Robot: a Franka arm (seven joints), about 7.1 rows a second.
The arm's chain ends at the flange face. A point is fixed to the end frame.
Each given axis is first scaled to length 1.
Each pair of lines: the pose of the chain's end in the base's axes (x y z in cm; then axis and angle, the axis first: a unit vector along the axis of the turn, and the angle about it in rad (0 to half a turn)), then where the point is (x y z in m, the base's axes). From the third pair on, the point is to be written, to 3 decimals.
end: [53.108 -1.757 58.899 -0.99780 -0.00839 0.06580 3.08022]
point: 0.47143 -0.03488 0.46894
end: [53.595 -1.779 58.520 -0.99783 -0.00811 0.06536 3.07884]
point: 0.47639 -0.03490 0.46508
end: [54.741 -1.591 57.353 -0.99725 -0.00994 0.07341 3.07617]
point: 0.486 -0.033 0.454
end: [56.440 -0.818 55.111 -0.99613 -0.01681 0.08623 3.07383]
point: 0.500 -0.026 0.433
